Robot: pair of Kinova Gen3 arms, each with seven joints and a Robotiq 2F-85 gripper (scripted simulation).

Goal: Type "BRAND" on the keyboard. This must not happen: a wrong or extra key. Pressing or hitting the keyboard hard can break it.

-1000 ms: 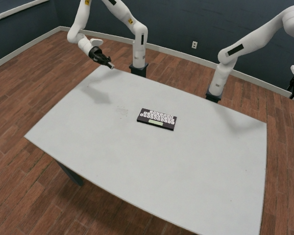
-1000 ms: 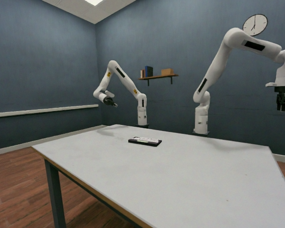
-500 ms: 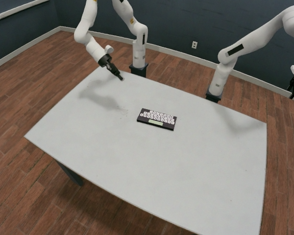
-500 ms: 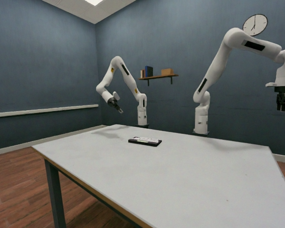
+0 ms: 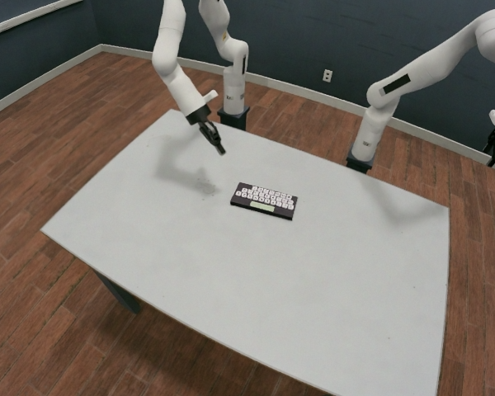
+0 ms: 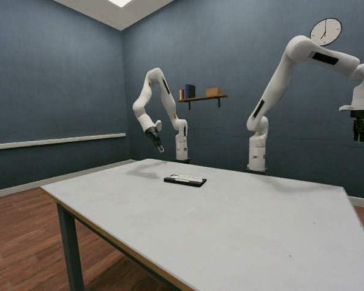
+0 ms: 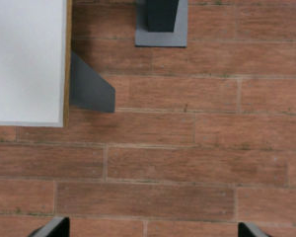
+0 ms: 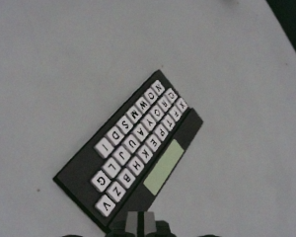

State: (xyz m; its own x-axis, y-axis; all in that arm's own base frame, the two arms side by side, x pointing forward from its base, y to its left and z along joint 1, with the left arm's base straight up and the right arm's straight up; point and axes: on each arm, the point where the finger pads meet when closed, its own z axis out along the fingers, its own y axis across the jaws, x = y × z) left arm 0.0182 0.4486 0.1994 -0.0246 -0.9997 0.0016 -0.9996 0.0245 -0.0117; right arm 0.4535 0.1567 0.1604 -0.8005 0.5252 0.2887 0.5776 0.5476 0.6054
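The key lies 160 mm to the left of my right hand, 150 mm below it and 20 mm behind it.
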